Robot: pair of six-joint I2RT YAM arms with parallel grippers.
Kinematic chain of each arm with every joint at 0, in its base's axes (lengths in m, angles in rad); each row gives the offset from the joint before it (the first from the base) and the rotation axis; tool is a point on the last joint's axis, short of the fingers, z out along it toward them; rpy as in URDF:
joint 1: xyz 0 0 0.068 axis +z
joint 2: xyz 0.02 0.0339 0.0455 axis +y
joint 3: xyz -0.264 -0.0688 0 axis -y
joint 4: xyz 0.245 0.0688 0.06 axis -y
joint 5: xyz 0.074 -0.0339 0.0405 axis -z
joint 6: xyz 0.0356 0 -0.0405 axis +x
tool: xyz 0 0 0 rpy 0 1.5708 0
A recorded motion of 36 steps. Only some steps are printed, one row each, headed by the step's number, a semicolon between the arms.
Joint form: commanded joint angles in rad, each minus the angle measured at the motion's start. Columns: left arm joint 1, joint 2, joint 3, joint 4, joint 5, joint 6; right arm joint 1, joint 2, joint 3, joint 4, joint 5, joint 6.
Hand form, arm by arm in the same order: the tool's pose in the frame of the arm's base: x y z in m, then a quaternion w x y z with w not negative. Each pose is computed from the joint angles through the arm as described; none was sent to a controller.
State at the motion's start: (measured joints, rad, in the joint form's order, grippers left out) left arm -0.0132 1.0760 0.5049 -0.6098 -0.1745 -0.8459; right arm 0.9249 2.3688 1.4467 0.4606 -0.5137 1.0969
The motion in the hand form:
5: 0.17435 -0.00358 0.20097 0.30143 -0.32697 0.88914 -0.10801; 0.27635 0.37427 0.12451 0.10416 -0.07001 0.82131 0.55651
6: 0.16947 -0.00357 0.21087 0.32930 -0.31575 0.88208 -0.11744; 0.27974 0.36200 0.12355 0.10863 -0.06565 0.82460 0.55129
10: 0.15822 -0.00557 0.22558 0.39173 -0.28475 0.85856 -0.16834; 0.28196 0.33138 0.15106 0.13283 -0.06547 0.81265 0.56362
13: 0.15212 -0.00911 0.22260 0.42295 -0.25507 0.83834 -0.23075; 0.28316 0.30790 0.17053 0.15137 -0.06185 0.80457 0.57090
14: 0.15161 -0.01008 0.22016 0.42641 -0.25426 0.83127 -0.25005; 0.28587 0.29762 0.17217 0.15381 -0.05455 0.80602 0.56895
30: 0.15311 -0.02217 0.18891 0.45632 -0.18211 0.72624 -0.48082; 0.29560 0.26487 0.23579 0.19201 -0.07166 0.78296 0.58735
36: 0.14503 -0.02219 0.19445 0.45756 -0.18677 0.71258 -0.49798; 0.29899 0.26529 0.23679 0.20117 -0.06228 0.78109 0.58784
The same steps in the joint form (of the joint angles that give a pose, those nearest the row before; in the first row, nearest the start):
5: -0.0114 -0.1661 0.0304 0.0652 0.1545 0.1233; -0.0290 -0.1735 -0.1764 0.0348 -0.0186 -0.0246
6: -0.0114 -0.2240 0.0335 0.0668 0.1576 0.1401; -0.0518 -0.1949 -0.2131 0.0364 -0.0232 -0.0383
10: -0.0114 -0.3548 0.0061 0.1292 0.2216 0.1586; -0.1026 -0.3220 -0.3099 0.0501 -0.0462 -0.0584
13: -0.0114 -0.4344 -0.0627 0.2365 0.3258 0.1480; -0.1440 -0.4156 -0.3728 0.0502 -0.0616 -0.0691
14: -0.0114 -0.4469 -0.0844 0.2720 0.3537 0.1267; -0.1669 -0.4373 -0.3942 0.0441 -0.0692 -0.0707
30: -0.0130 -0.4484 -0.3776 0.9687 0.7098 -0.1389; -0.2484 -0.6078 -0.3622 -0.0848 -0.1337 -0.1183
36: -0.0129 -0.5388 -0.3822 0.9244 0.7175 -0.1864; -0.2515 -0.6001 -0.3545 -0.0695 -0.1137 -0.1060

